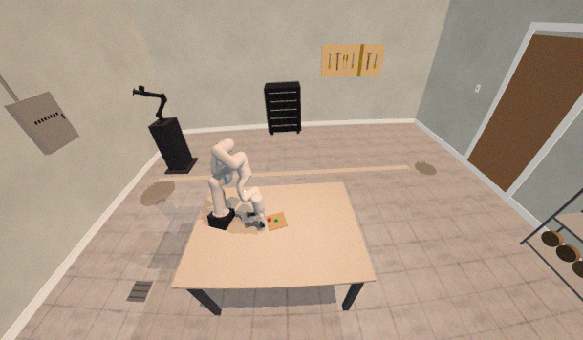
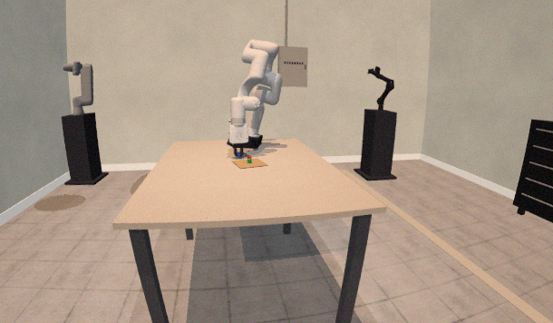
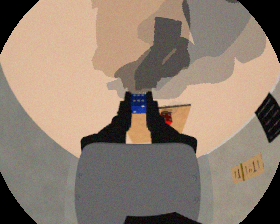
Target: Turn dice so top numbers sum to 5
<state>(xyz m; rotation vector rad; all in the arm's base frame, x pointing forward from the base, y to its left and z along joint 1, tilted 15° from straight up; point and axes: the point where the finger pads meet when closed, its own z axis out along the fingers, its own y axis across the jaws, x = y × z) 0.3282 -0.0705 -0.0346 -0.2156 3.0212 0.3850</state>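
My hand is 10 cm short of the green die, 5 cm to the right of it and 2 cm above it. The rest, counted from my hand: red die 5 cm to the left, 4 cm ahead, 2 cm below; blue die 1 cm below; brown mat 10 cm ahead, 5 cm to the left, 3 cm below.
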